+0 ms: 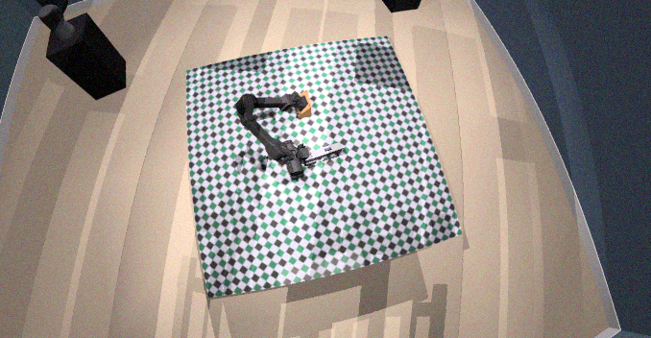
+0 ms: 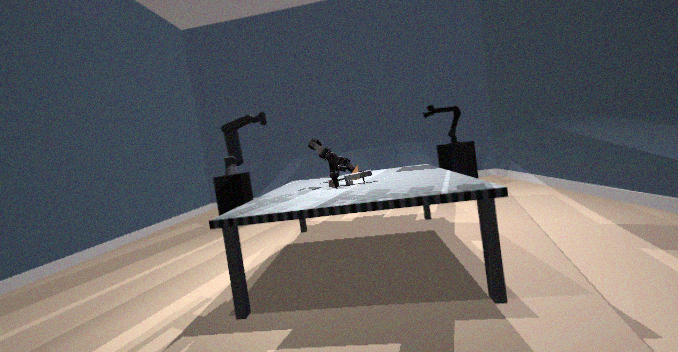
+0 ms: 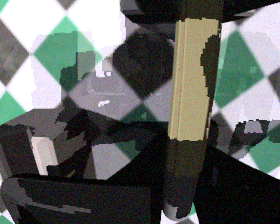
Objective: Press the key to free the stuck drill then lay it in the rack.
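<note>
Now: gripper tip 7 cm past the grey block, 2 cm to the left of it and 1 cm below it. Round my gripper tip: grey fixture (15 cm to the left, 4 cm above).
</note>
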